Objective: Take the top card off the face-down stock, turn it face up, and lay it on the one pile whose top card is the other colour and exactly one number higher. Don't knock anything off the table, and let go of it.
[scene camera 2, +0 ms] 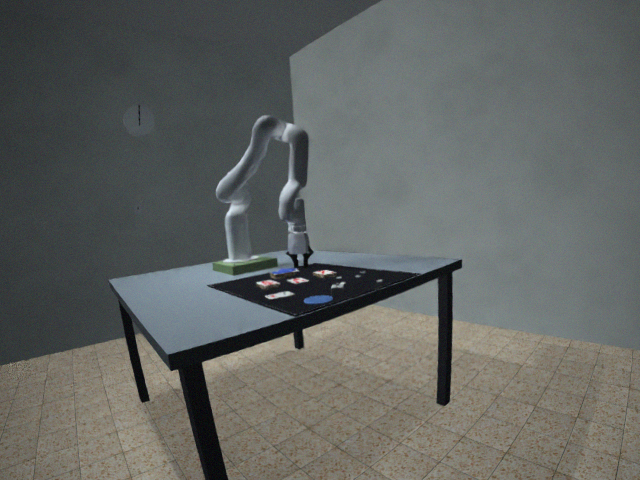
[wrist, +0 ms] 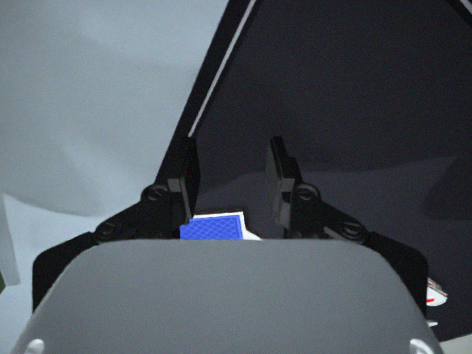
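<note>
The face-down stock (scene camera 2: 284,271) (wrist: 215,229) has a blue patterned back and sits near the mat's back edge; the grey gripper body hides part of it in the wrist view, and a white corner sticks out at its right. My gripper (scene camera 2: 302,265) (wrist: 232,156) points down beside the stock, its fingers about half apart with nothing between them: open. Face-up cards with red marks lie at the left (scene camera 2: 267,284), in the middle (scene camera 2: 297,280) and at the right (scene camera 2: 324,273). Another white card (scene camera 2: 279,295) lies nearer the front. Their numbers are too small to read.
The black mat (scene camera 2: 235,287) (wrist: 350,75) lies on the blue-grey table (scene camera 2: 155,310) (wrist: 100,100). A blue disc (scene camera 2: 317,299) lies near its front edge. Small white pieces (scene camera 2: 337,284) lie to the right. The arm stands on a green block (scene camera 2: 245,266).
</note>
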